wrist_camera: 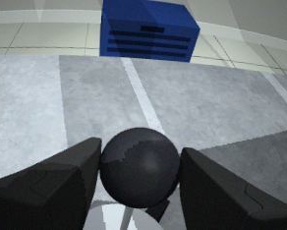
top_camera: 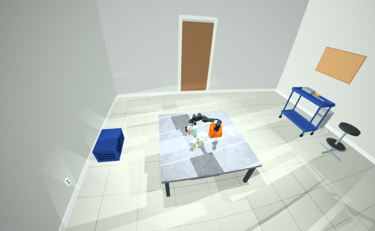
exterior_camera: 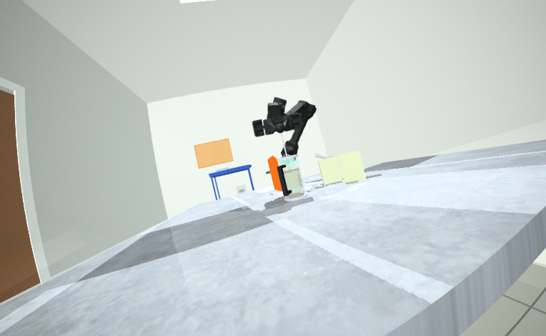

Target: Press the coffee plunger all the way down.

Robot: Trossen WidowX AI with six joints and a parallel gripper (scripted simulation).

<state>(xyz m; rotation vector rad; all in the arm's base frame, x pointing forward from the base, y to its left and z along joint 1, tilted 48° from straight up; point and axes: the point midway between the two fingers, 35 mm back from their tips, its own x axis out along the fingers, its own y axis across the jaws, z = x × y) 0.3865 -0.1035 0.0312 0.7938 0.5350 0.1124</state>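
Now: gripper tip 1 cm to the left of the glass coffee press and 12 cm above it. The rest, counted from my gripper tip: pale green bottle (10 cm behind, 1 cm to the left, 17 cm below).
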